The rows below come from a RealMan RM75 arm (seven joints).
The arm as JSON. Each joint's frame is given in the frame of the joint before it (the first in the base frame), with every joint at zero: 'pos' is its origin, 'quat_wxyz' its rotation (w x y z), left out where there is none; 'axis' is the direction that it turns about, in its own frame. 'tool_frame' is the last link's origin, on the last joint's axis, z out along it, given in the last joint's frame.
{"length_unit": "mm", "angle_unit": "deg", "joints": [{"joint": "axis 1", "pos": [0.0, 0.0, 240.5], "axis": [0.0, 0.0, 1.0]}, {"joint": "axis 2", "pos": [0.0, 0.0, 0.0], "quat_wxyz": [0.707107, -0.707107, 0.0, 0.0], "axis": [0.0, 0.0, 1.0]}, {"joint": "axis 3", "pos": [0.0, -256.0, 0.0], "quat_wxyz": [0.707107, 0.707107, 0.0, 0.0], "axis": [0.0, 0.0, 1.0]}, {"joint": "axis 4", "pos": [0.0, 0.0, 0.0], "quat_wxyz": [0.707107, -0.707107, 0.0, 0.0], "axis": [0.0, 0.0, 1.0]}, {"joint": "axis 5", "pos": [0.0, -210.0, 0.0], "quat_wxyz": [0.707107, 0.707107, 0.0, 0.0], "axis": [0.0, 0.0, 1.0]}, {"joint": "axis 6", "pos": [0.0, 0.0, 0.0], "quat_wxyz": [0.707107, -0.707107, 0.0, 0.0], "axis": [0.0, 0.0, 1.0]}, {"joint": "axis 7", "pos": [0.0, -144.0, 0.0], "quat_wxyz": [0.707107, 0.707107, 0.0, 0.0], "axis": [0.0, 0.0, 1.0]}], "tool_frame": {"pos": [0.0, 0.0, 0.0]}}
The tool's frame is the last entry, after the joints.
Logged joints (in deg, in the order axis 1, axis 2, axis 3, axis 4, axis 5, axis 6, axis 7), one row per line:
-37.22, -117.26, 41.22, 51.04, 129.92, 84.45, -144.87
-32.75, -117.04, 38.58, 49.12, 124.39, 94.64, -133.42
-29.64, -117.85, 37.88, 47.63, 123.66, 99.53, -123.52
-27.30, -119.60, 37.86, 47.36, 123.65, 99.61, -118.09
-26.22, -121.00, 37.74, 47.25, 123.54, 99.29, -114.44
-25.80, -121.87, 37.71, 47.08, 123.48, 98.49, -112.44
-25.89, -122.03, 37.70, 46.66, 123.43, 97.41, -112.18
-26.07, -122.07, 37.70, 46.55, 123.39, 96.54, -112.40
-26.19, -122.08, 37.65, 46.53, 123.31, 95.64, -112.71
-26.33, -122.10, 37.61, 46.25, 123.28, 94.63, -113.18
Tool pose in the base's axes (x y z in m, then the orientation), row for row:
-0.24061, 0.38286, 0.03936, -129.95, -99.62, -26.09
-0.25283, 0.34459, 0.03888, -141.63, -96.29, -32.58
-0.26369, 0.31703, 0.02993, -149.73, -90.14, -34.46
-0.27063, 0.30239, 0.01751, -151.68, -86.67, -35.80
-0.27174, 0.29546, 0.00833, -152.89, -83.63, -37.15
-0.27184, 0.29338, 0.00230, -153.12, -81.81, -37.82
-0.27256, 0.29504, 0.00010, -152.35, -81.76, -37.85
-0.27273, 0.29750, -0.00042, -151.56, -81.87, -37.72
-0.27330, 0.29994, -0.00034, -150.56, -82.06, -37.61
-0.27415, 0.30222, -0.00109, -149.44, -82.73, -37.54
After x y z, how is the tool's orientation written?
As a rotation vector, in degrees.
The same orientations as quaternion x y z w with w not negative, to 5 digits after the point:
-0.77774, -0.59622, -0.15615, 0.12354
-0.81141, -0.55166, -0.18665, 0.04943
-0.84043, -0.50596, -0.19342, 0.01628
-0.85049, -0.48597, -0.20073, 0.01461
-0.85794, -0.46929, -0.20847, 0.01585
-0.86161, -0.46035, -0.21281, 0.02027
-0.86045, -0.46177, -0.21377, 0.02621
-0.85904, -0.46404, -0.21380, 0.03193
-0.85702, -0.46710, -0.21408, 0.03885
-0.85364, -0.47257, -0.21444, 0.04460

